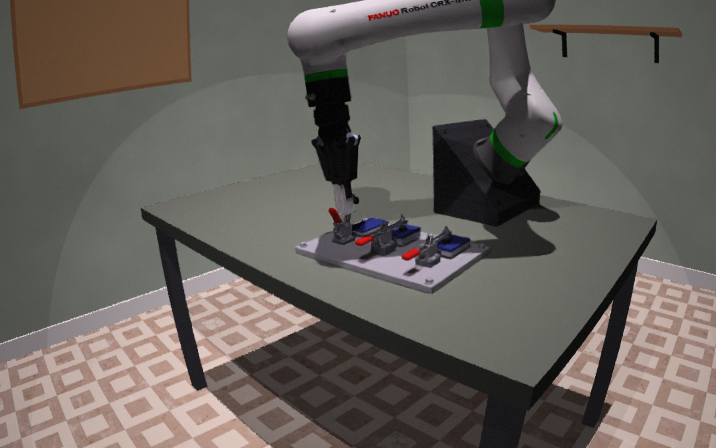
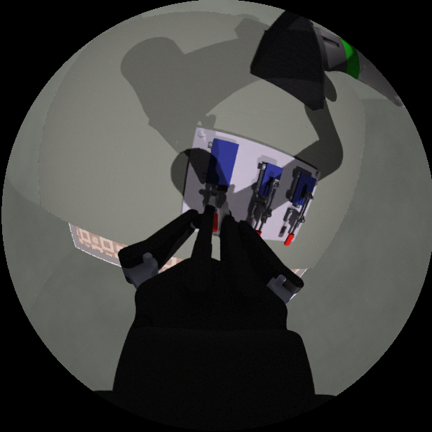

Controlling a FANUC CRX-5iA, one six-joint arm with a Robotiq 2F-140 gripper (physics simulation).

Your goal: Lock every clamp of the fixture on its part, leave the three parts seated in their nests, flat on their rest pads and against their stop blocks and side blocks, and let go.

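Frame: origin at the arm's base, x ahead, y left, z up, level; centimetres.
Seen in the pictures: gripper, fingertip midpoint: (image 1: 346,213); arm's base, origin of the base link: (image 1: 493,162).
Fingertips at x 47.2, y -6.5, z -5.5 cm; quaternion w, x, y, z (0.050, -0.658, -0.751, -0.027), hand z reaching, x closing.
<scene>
Pixels of each thing's top centre, then the offset from my fingertips to it. "spot": a spot on its surface instead. Level surfaces: height alone.
- light fixture plate, surface spot: (image 1: 330,254) spot: dx +8.0, dy +4.4, dz -6.1 cm
- middle clamp, middle of its top: (image 1: 382,222) dx -0.8, dy +10.9, dz +0.1 cm
- right clamp, middle of its top: (image 1: 428,234) dx -2.5, dy +21.7, dz -0.4 cm
- left clamp, surface spot: (image 1: 343,233) spot: dx +1.9, dy +1.2, dz -3.9 cm
- grey-green table, its level: dz -7.6 cm
A light fixture plate (image 1: 330,254) (image 2: 247,150) carries three blue-topped parts: left (image 1: 370,226) (image 2: 225,160), middle (image 1: 407,232) (image 2: 274,171) and right (image 1: 455,243) (image 2: 300,190). The middle clamp (image 1: 383,243) and right clamp (image 1: 427,258) have low red handles, and their arms reach over their parts. The left clamp (image 1: 343,233) stands open, its red handle (image 1: 334,215) (image 2: 215,223) steeply raised and its arm up. My gripper (image 1: 345,213) (image 2: 216,204) points down, shut on the left clamp's arm, mostly hidden by the fingers. Exact seating of the parts is too small to tell.
The plate lies on the grey-green table (image 1: 253,232) (image 2: 110,150). The robot's dark pedestal (image 1: 464,179) (image 2: 290,60) stands behind the fixture. The middle clamp and its handle stand close beside my fingers. A wall shelf (image 1: 612,30) is at the upper right.
</scene>
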